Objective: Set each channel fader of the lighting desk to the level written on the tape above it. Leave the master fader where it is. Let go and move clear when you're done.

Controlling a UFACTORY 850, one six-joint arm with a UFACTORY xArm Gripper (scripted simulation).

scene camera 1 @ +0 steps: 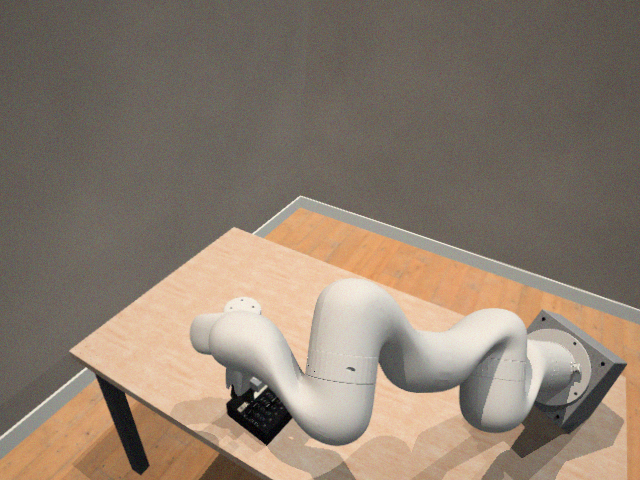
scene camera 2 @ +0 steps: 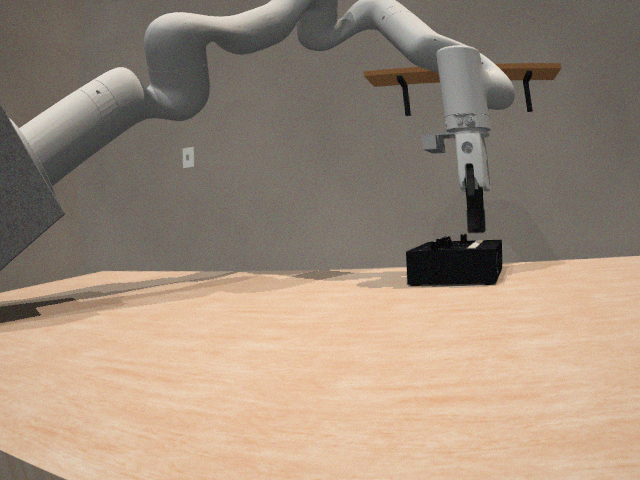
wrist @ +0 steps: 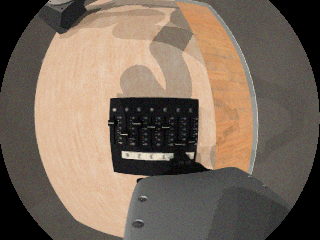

Labels:
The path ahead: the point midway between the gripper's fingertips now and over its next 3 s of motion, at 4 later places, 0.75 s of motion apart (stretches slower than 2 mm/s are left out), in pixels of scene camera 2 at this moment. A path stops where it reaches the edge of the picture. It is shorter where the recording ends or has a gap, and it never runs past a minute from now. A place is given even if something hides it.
My gripper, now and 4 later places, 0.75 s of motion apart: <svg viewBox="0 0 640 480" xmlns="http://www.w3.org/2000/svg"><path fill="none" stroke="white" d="M476 232L477 237L475 239L470 239L472 238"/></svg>

